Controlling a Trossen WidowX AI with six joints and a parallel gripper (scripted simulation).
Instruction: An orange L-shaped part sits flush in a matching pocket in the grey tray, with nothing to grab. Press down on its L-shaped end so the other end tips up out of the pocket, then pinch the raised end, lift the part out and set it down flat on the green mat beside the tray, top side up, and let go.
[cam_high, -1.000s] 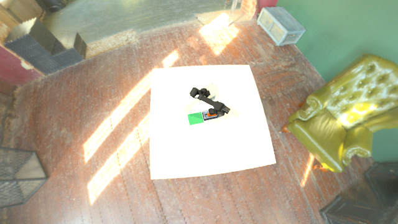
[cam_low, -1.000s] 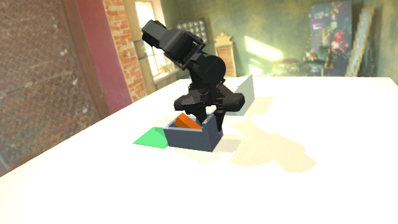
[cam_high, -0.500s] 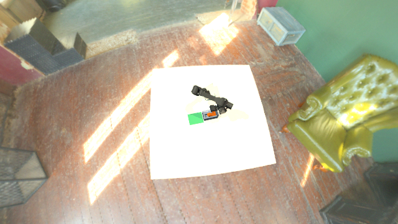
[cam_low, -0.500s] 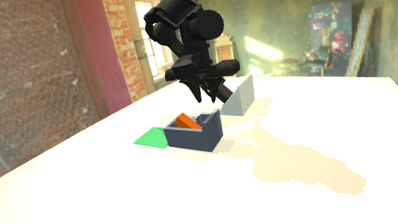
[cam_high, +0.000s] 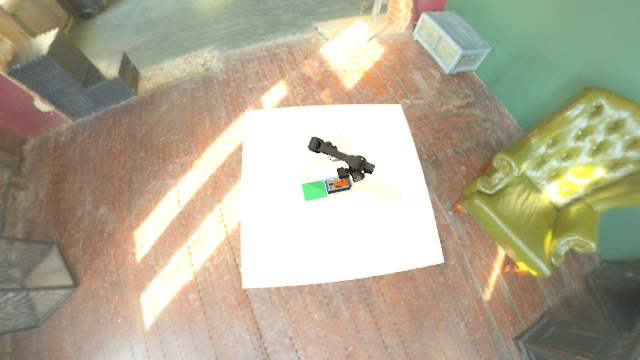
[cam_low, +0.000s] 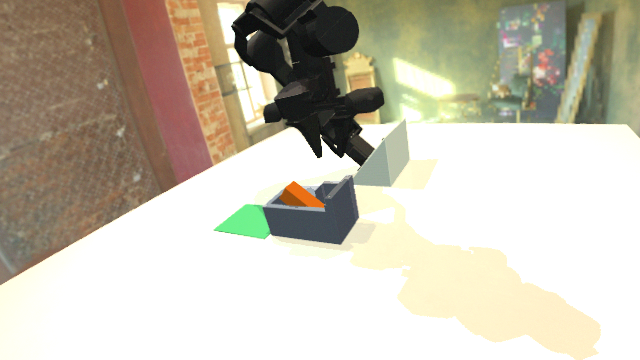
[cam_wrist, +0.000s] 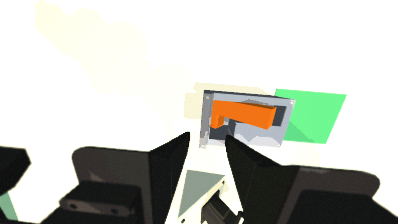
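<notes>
Now: gripper tip 1 cm past the orange L-shaped part, 4 cm to the left of it and 10 cm above it. Round my gripper tip: green mat: 1 cm behind, 22 cm to the right, 16 cm below.
</notes>
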